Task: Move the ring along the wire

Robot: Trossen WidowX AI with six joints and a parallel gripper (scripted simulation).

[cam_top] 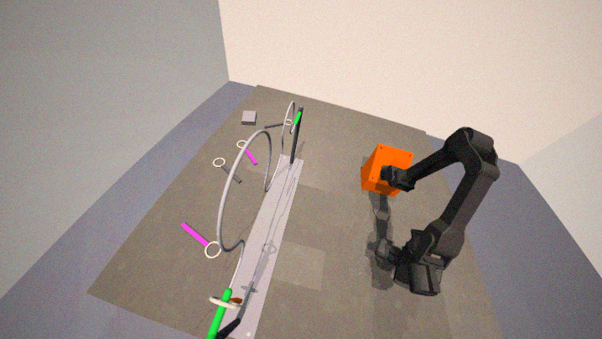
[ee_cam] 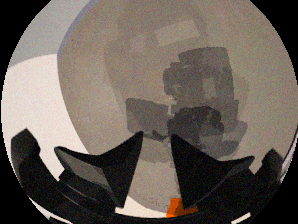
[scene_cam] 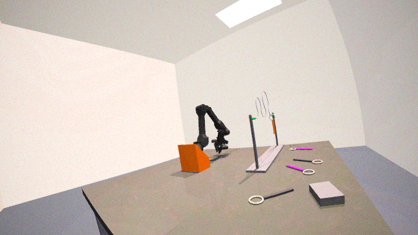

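Now: the ring with orange handle 50 cm ahead of my gripper tip, 12 cm to the left of it and 20 cm above it. Round my gripper tip: grey block 70 cm ahead, 68 cm to the right, 1 cm below.
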